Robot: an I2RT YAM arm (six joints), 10 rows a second.
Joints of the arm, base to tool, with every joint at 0 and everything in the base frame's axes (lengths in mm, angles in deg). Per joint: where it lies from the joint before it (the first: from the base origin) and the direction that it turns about. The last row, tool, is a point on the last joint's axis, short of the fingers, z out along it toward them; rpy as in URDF.
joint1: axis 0 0 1 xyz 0 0 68
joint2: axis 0 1 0 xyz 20 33.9 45.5
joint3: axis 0 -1 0 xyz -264 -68.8 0
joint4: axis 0 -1 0 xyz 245 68.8 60
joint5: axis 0 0 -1 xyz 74 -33.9 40.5
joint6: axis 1 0 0 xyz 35.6 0 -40.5
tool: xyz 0 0 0 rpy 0 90 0
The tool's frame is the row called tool.
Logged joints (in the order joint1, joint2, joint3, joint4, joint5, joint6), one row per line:
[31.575, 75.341, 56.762, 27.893, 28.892, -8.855]
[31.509, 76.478, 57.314, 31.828, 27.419, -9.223]
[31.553, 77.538, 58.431, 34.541, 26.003, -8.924]
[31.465, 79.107, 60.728, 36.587, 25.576, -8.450]
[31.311, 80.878, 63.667, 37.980, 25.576, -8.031]
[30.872, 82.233, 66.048, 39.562, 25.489, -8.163]
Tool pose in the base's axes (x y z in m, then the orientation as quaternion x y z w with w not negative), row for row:
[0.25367, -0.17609, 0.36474, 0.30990, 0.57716, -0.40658, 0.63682]
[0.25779, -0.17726, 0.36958, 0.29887, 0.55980, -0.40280, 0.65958]
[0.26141, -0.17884, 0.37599, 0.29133, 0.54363, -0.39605, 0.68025]
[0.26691, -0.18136, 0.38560, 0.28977, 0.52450, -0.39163, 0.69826]
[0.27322, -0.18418, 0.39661, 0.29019, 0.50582, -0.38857, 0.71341]
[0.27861, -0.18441, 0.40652, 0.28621, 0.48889, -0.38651, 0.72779]
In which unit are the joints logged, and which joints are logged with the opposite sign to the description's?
The joints are logged in degrees. Opposite sign: joint1.
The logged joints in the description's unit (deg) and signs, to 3 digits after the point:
[-31.575, 75.341, 56.762, 27.893, 28.892, -8.855]
[-31.509, 76.478, 57.314, 31.828, 27.419, -9.223]
[-31.553, 77.538, 58.431, 34.541, 26.003, -8.924]
[-31.465, 79.107, 60.728, 36.587, 25.576, -8.450]
[-31.311, 80.878, 63.667, 37.980, 25.576, -8.031]
[-30.872, 82.233, 66.048, 39.562, 25.489, -8.163]

